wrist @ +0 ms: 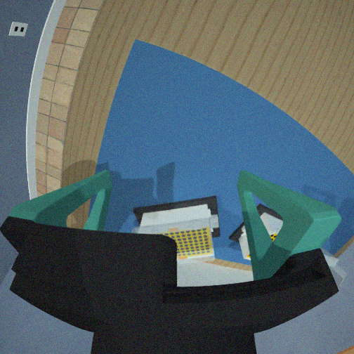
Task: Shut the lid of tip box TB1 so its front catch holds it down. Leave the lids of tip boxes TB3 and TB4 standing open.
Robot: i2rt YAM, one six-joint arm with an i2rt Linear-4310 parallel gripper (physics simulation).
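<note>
My gripper (174, 176) is open, its two green fingers wide apart with nothing between the tips. A tip box (190, 242) with a yellow rack full of dark holes shows at the lower middle, beyond the black gripper body, which hides part of it. It has white and clear parts and a black edge piece around its far side. A second tip box (270, 221) with white, black and yellow parts is seen through and beside the right finger, partly hidden. I cannot read any labels, so I cannot tell which is TB1, TB3 or TB4, nor clearly how their lids stand.
A blue mat (165, 110) lies on the wooden table (225, 30). Dark shadows fall on the mat near the left finger. A clear object (336, 265) shows at the right edge beside the gripper body. A tiled strip (54, 100) and a wall socket (18, 29) are at the left.
</note>
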